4 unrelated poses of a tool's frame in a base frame.
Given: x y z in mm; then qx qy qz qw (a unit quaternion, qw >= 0).
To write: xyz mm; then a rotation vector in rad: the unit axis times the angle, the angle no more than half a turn. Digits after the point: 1 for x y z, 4 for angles.
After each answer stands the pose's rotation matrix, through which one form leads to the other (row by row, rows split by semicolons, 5 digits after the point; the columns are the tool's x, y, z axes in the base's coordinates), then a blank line. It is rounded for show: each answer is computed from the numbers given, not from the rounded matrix.
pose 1, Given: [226.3, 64.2, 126.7, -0.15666, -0.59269, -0.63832, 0.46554]
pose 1, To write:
[226.3, 64.2, 126.7, -0.3847, -1.4553, -1.5673]
-0.51746 0.78003 -0.35184; -0.40862 0.13601 0.90251; 0.75184 0.61079 0.24836

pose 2, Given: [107.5, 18.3, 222.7, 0.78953, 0.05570, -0.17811, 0.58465]
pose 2, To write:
[107.5, 18.3, 222.7, 1.8419, 0.1299, -0.4155]
0.93035 0.29622 -0.21612; -0.12031 -0.31016 -0.94304; -0.34638 0.90336 -0.25292

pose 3, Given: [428.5, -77.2, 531.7, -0.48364, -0.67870, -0.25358, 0.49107]
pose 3, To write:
[428.5, -77.2, 531.7, -1.1742, -1.6478, -0.6157]
-0.04988 0.90555 -0.42130; 0.40744 0.40358 0.81922; 0.91187 -0.13079 -0.38909

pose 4, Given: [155.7, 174.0, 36.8, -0.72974, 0.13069, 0.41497, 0.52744]
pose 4, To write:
[155.7, 174.0, 36.8, -1.7440, 0.3123, 0.9917]
0.62144 -0.62849 -0.46778; 0.24701 -0.40945 0.87826; -0.74351 -0.66133 -0.09921

